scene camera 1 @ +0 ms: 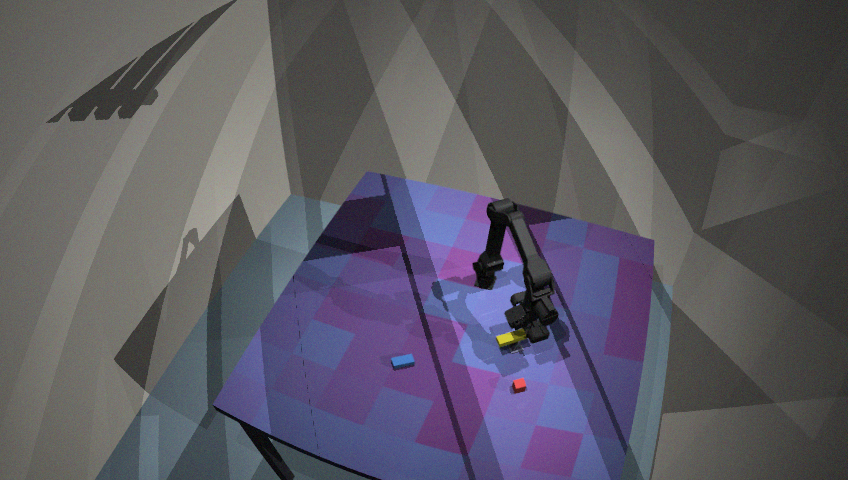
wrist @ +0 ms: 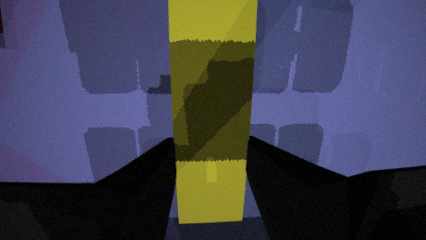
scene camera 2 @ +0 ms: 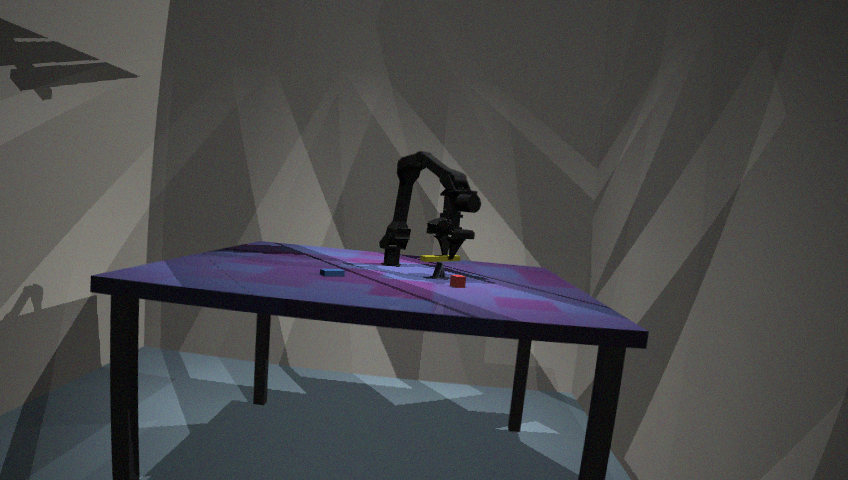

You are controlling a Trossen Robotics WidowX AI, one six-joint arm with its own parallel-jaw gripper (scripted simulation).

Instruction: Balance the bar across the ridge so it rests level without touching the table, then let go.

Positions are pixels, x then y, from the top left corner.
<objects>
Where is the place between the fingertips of the gripper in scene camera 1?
525, 333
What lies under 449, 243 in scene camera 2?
The gripper.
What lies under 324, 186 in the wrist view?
The gripper.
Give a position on a yellow bar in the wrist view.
At 211, 56
</objects>
